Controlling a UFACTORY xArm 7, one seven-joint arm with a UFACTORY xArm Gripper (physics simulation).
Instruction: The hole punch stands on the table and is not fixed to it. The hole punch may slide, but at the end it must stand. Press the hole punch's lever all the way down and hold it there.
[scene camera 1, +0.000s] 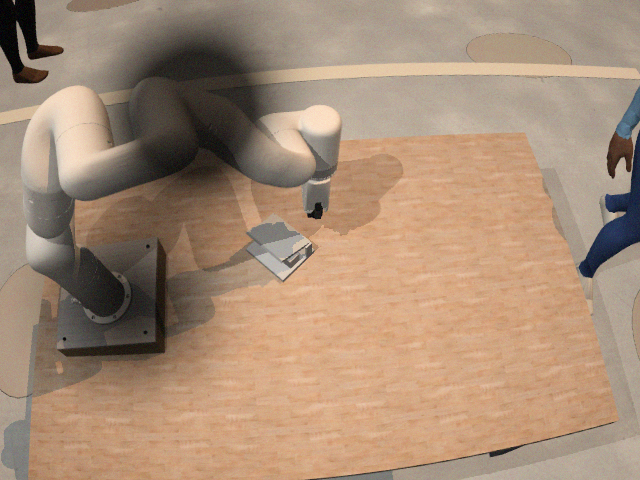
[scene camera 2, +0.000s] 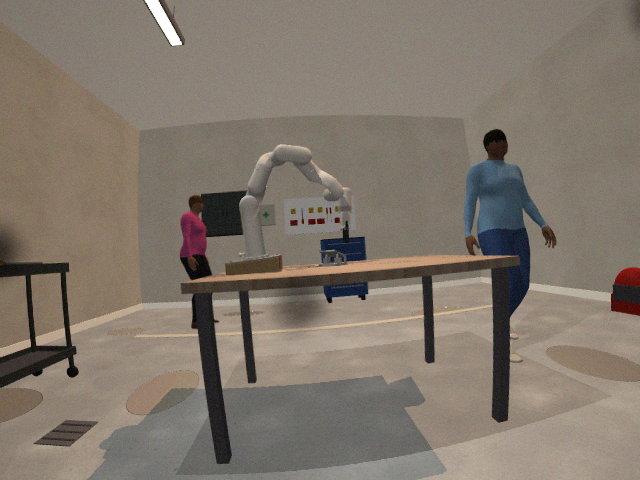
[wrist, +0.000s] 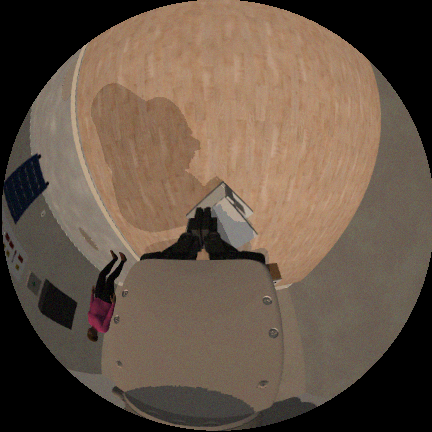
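Pixels of known places: gripper, between the fingertips: (scene camera 1: 314, 214) (scene camera 2: 345, 242) (wrist: 204, 216); arm's base, origin of its link: (scene camera 1: 108, 298) (scene camera 2: 256, 258).
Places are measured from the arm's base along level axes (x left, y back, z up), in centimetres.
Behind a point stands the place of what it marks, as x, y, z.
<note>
The grey hole punch (scene camera 1: 282, 241) @[13.2, -39.5, 0.2] (scene camera 2: 332, 256) @[18.1, -38.7, -2.1] (wrist: 234, 226) @[11.9, -40.5, 0.2] stands upright on the wooden table (scene camera 1: 413, 320) @[-4.0, -67.8, -6.9] (scene camera 2: 465, 262) @[-34.9, -88.1, -7.2] (wrist: 280, 100) @[4.6, -63.2, -6.9]. Its flat lever plate is raised at a slant over the base plate, with a gap between them. My gripper (scene camera 1: 315, 212) @[16.9, -46.7, 5.0] (scene camera 2: 345, 239) @[16.9, -46.7, 5.0] (wrist: 204, 216) @[16.9, -46.7, 5.0] is shut and empty, with its black fingers pointing down. It hangs in the air above the level of the lever, apart from the punch. In scene camera 1 it is behind and right of the punch. In the wrist view the fingers cover part of the punch.
The arm's base block (scene camera 1: 138, 258) @[9.6, -6.6, 0.9] (scene camera 2: 253, 265) @[-11.0, -0.9, -3.2] (wrist: 275, 271) @[-8.5, -12.5, -2.9] stands on the table, left of the punch in scene camera 1. A person in blue (scene camera 1: 622, 222) (scene camera 2: 500, 206) is beyond the table's right edge. A person in pink (scene camera 2: 193, 235) (wrist: 101, 315) and a blue cabinet (scene camera 2: 345, 290) (wrist: 25, 182) stand behind.
</note>
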